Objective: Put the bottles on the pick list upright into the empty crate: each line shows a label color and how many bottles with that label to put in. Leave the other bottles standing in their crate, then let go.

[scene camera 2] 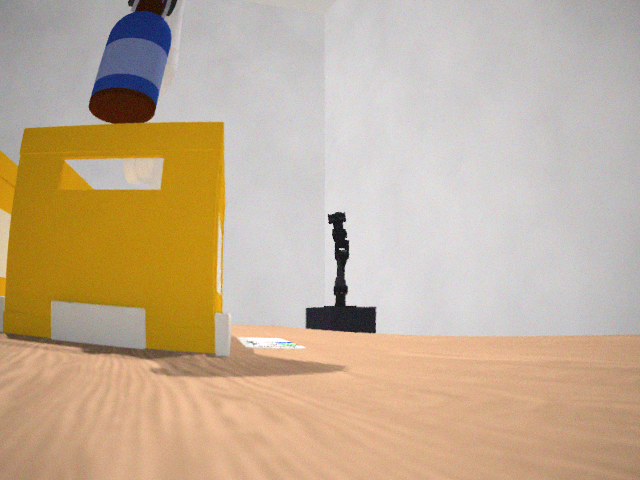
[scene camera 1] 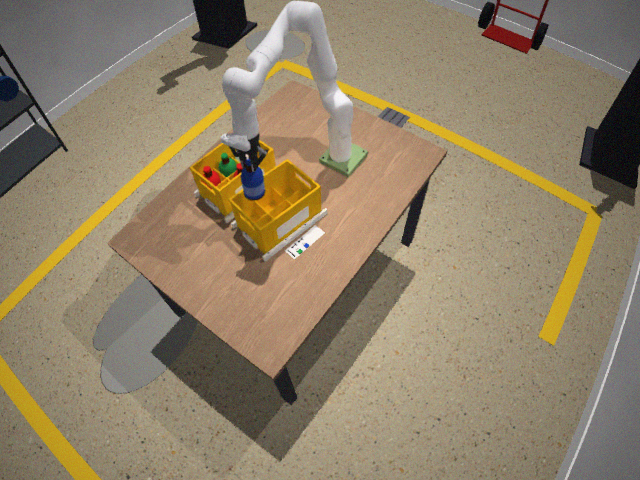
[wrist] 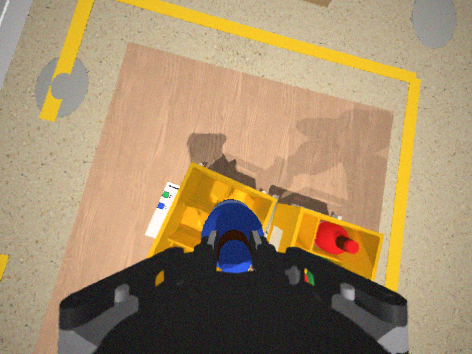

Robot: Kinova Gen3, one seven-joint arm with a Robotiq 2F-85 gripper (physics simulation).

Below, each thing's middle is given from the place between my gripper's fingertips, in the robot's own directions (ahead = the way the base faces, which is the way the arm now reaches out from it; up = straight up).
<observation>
The blue bottle (wrist: 234,220) is 50 mm below my hand. Round my hand: pick list (wrist: 170,191) (30 mm behind, 170 mm to the left, 350 mm below).
</observation>
